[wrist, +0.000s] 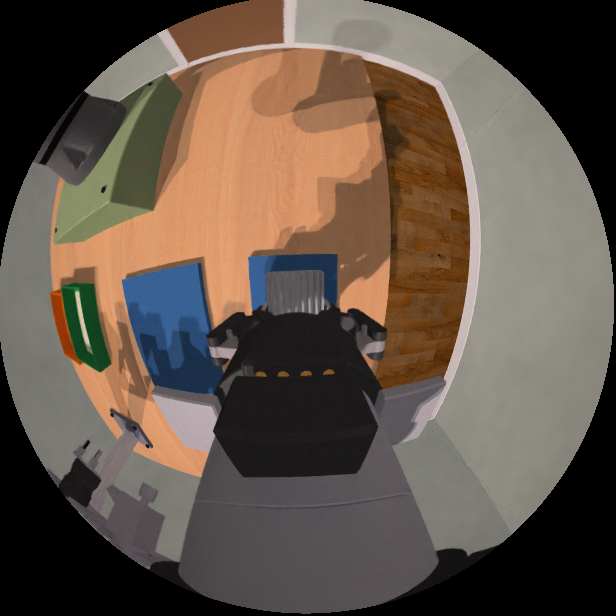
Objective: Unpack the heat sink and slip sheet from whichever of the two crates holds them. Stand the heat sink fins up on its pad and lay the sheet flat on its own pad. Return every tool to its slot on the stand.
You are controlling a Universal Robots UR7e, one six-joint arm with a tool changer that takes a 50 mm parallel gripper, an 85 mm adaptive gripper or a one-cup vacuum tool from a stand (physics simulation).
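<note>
The grey finned heat sink [295, 291] sits between the fingertips of my black adaptive gripper [296, 311], fins facing up toward the camera. It is over the small blue pad [293, 270]; I cannot tell whether it touches the pad. The gripper's knuckles splay to both sides and the fingers close in on the heat sink's flanks. A larger blue pad [166, 321] lies to the left, with nothing on it. Further left stand a green crate [86, 324] and an orange crate [60, 327]. A pale strip, perhaps the slip sheet [86, 328], shows inside the green crate.
A light-green tool stand [120, 166] with a dark grey tool [86, 140] is at the upper left. A darker wood panel [428, 229] borders the table on the right. Grey brackets and a dark part [109, 465] sit at the lower left.
</note>
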